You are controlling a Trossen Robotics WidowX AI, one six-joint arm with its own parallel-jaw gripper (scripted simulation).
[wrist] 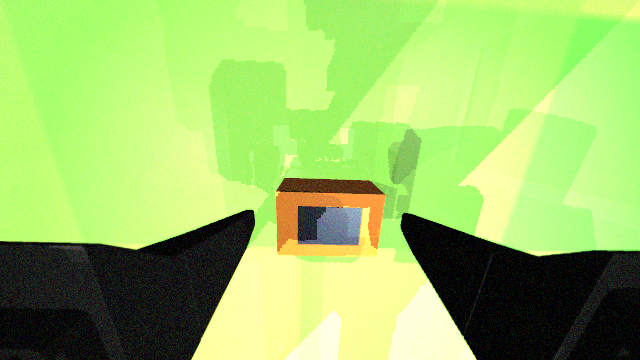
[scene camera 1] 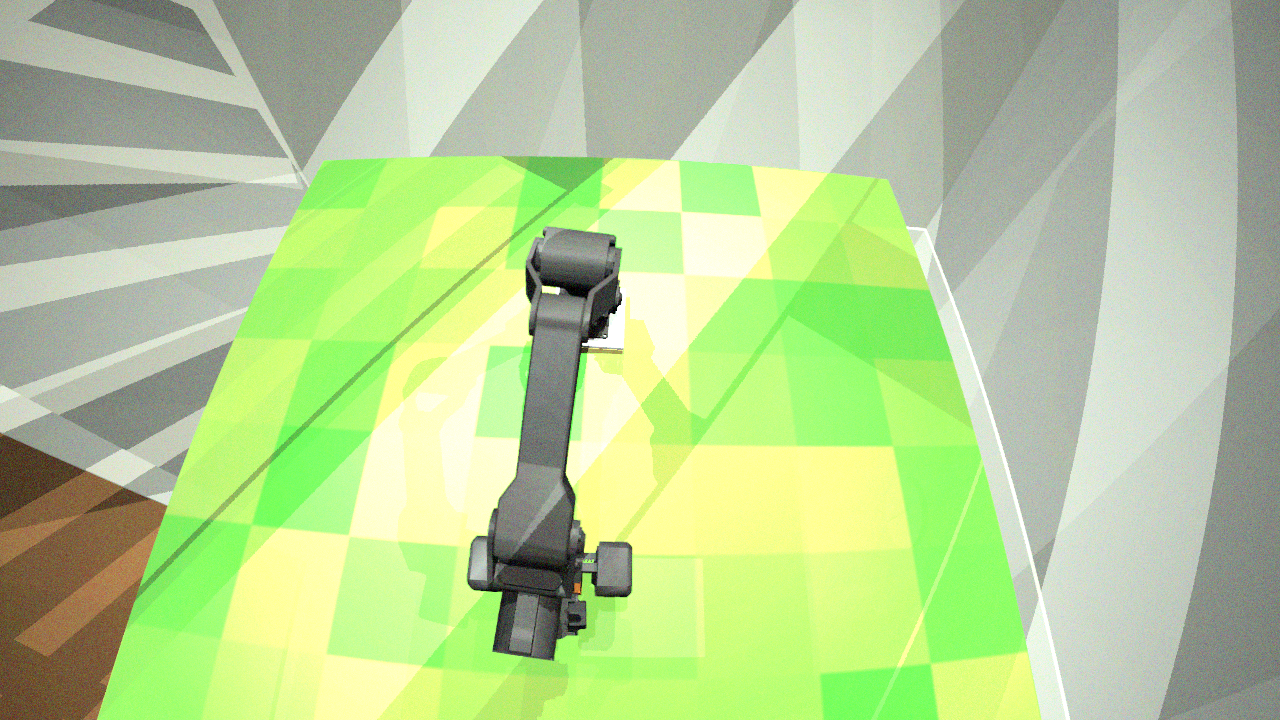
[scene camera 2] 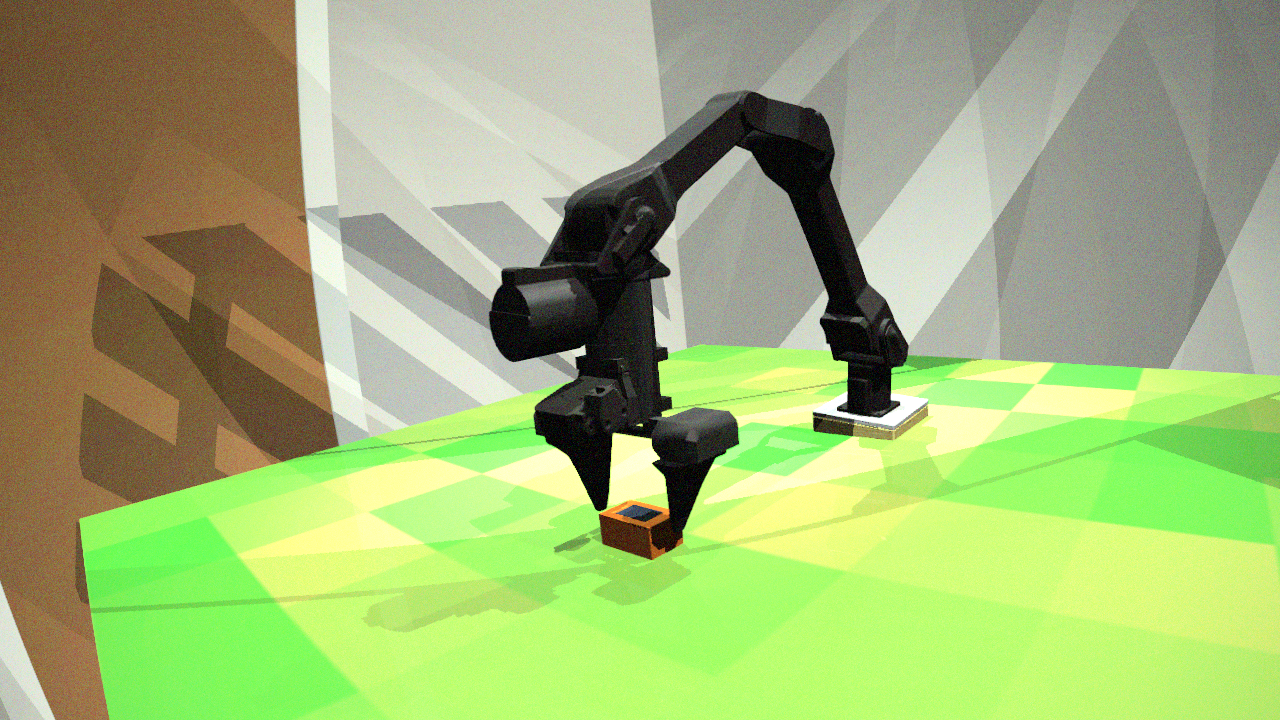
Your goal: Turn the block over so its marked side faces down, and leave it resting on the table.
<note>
The gripper (scene camera 2: 638,520) is open, holding nothing. Also in view: an orange block (scene camera 2: 641,529).
The gripper is seen too in the wrist view (wrist: 329,218) and in scene camera 1 (scene camera 1: 557,577).
</note>
